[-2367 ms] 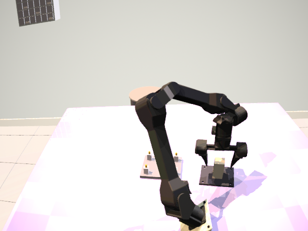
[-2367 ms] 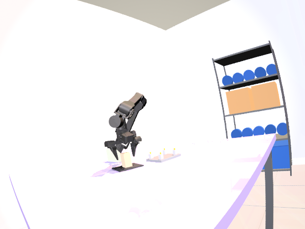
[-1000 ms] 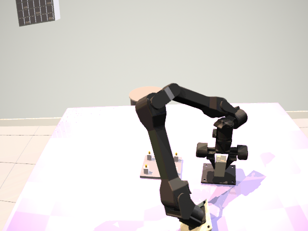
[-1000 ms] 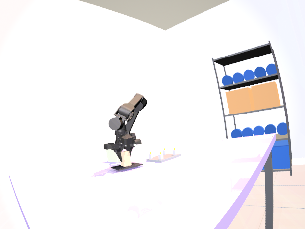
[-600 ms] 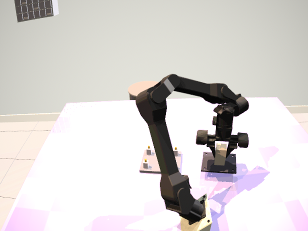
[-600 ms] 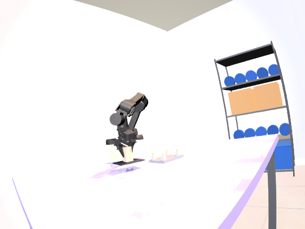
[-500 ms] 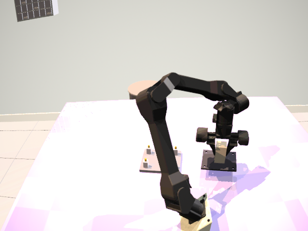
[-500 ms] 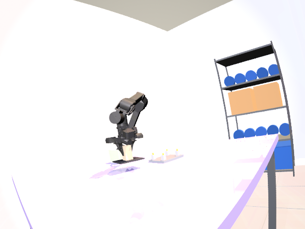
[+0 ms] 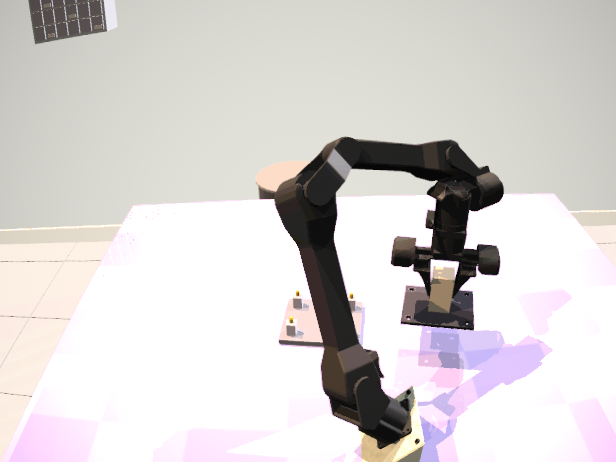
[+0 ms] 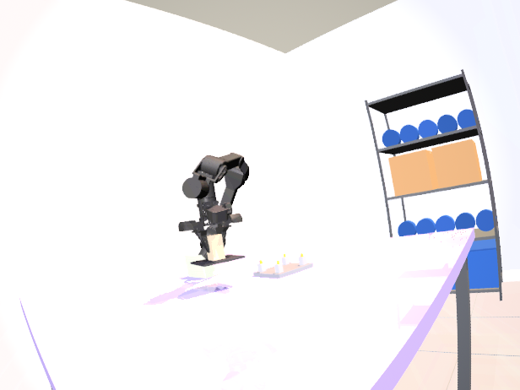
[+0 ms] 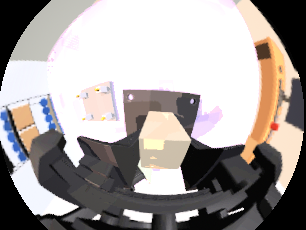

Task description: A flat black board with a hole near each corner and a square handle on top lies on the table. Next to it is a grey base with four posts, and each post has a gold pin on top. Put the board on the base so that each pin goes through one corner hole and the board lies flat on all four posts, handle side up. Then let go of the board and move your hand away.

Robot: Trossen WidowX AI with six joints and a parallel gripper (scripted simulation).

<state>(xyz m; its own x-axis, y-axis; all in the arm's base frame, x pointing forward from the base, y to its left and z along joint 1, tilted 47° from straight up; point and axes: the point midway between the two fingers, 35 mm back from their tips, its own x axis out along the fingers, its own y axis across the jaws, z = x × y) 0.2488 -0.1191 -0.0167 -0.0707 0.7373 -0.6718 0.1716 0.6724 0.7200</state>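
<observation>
Now: the grey base 210 mm to the left of my gripper tip, 100 mm below it and 50 mm ahead of it. Round my gripper tip: flat black board 10 mm below.
</observation>
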